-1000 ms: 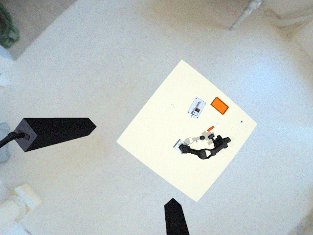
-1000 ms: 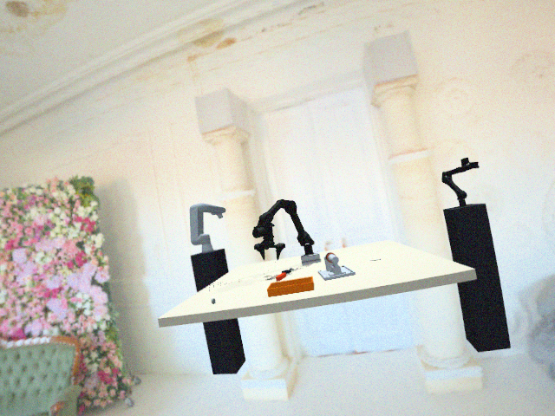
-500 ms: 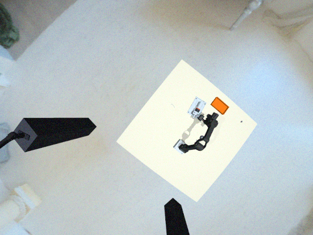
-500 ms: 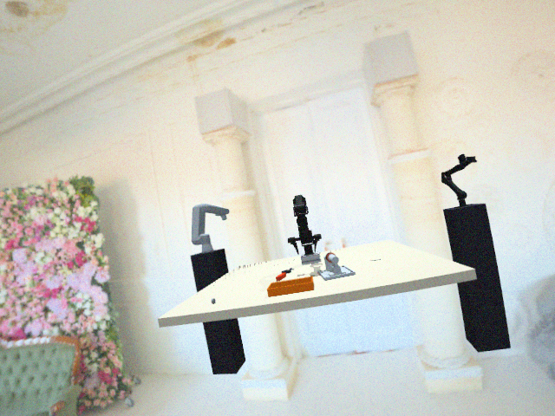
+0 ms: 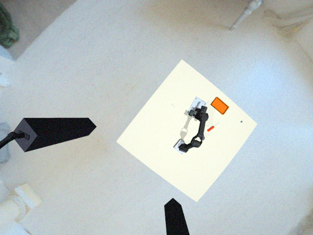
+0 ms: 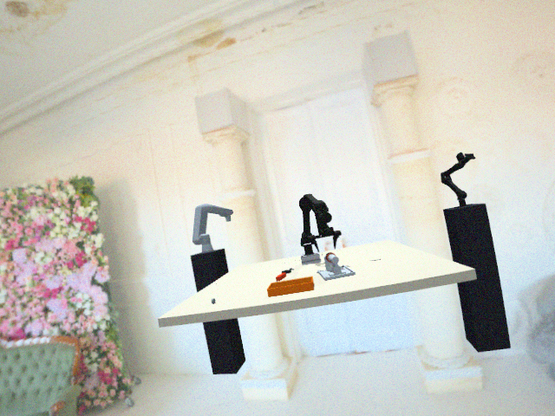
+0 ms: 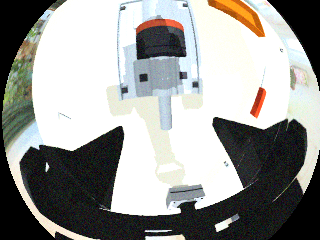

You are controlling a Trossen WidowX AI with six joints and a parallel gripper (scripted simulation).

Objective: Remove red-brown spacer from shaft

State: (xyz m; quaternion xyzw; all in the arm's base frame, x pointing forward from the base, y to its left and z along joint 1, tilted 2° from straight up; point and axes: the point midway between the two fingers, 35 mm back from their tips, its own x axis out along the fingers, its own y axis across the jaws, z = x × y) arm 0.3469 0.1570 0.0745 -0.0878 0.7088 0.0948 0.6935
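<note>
Right now the grey shaft is 70 mm ahead of my gripper tip, 30 mm below it and 20 mm to the left of it. Round my gripper tip: red-brown spacer 100 mm ahead, 30 mm to the left, 30 mm below; then fixture 130 mm ahead, 60 mm below, 30 mm to the left; then red-handled screwdriver 280 mm to the right, 110 mm ahead, 100 mm below.
</note>
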